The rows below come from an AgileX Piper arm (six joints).
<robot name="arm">
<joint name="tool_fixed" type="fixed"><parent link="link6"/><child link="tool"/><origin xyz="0 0 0" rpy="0 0 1.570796"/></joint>
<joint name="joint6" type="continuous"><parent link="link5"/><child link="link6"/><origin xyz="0.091 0 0" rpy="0 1.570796 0"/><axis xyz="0 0 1"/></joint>
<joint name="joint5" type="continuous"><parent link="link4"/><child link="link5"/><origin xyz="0 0 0" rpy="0 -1.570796 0"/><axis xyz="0 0 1"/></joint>
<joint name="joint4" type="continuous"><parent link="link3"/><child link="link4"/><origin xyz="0.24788 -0.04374 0" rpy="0.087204 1.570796 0"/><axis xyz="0 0 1"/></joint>
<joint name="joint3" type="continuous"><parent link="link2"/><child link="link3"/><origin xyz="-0.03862 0.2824 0" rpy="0 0 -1.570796"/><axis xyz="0 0 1"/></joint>
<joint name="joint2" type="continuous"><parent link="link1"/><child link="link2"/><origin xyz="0 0 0" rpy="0 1.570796 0"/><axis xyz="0 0 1"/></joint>
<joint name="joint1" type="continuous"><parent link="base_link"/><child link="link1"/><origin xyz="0 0 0.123" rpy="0 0 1.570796"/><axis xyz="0 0 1"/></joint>
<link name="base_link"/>
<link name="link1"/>
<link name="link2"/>
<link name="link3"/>
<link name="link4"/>
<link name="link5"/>
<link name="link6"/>
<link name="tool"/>
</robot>
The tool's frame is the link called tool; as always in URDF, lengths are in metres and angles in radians. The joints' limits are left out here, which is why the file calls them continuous.
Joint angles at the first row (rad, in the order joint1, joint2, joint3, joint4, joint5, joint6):
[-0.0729, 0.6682, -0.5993, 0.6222, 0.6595, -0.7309]
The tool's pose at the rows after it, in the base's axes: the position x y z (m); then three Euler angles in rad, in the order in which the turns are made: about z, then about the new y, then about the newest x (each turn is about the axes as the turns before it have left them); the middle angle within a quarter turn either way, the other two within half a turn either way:
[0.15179 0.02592 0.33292 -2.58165 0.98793 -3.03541]
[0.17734 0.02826 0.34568 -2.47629 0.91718 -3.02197]
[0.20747 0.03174 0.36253 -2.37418 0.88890 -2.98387]
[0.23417 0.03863 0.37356 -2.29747 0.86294 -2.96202]
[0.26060 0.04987 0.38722 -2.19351 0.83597 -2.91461]
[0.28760 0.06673 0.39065 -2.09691 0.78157 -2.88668]
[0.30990 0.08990 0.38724 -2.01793 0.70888 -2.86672]
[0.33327 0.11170 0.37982 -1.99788 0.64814 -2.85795]
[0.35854 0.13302 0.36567 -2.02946 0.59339 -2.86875]
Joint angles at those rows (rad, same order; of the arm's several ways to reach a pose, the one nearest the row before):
[-0.0729, 0.8081, -0.7484, 0.6207, 0.7716, -0.8377]
[-0.0653, 0.9383, -0.8712, 0.6164, 0.8574, -0.9022]
[-0.0435, 1.0673, -1.0129, 0.6081, 0.9004, -0.9444]
[-0.0080, 1.1770, -1.1345, 0.5883, 0.9306, -0.9574]
[0.0407, 1.2854, -1.2777, 0.5515, 0.9659, -0.9619]
[0.1037, 1.4008, -1.4071, 0.4978, 1.0022, -0.9619]
[0.1848, 1.5056, -1.5164, 0.4144, 1.0300, -0.9337]
[0.2521, 1.6118, -1.6205, 0.3247, 1.0404, -0.8700]
[0.3074, 1.7275, -1.7222, 0.2346, 1.0468, -0.7750]

